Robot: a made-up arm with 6 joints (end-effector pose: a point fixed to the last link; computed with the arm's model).
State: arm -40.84 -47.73 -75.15 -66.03 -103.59 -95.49
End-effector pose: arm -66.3 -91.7 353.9 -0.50 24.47 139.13
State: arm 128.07 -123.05 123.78 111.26 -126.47 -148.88
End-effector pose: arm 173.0 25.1 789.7 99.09 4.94 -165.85
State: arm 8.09 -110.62 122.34 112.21 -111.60 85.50
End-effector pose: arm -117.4 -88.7 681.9 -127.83 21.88 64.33
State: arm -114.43 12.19 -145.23 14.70 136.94 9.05
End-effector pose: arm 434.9 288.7 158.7 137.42 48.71 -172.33
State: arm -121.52 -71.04 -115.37 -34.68 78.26 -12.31
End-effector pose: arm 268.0 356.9 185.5 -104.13 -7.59 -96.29
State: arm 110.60 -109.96 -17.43 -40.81 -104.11 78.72
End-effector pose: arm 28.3 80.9 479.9 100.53 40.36 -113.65
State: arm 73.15 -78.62 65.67 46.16 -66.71 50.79
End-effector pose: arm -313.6 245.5 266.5 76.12 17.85 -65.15
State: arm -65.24 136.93 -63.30 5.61 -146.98 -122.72
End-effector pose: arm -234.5 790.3 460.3 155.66 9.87 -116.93
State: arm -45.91 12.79 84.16 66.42 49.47 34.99
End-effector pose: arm -283.5 565.0 149.1 30.49 27.68 -86.45
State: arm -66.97 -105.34 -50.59 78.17 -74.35 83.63
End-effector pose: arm 122.3 -118.0 180.6 141.67 -54.60 155.34
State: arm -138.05 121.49 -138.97 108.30 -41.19 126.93
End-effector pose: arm 362.4 670.4 356.0 96.88 -14.01 -42.48
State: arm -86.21 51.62 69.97 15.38 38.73 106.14
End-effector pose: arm 259.3 420.6 360.8 -156.53 44.93 166.52
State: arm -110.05 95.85 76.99 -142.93 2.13 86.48
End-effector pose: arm 673.1 493.4 117.6 34.99 11.84 160.46
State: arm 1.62 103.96 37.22 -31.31 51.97 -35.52
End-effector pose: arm -181.9 256.3 155.1 -122.32 4.21 -133.91
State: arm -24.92 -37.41 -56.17 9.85 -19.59 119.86
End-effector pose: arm -257.8 -137.4 -0.2 -146.99 -37.59 46.40
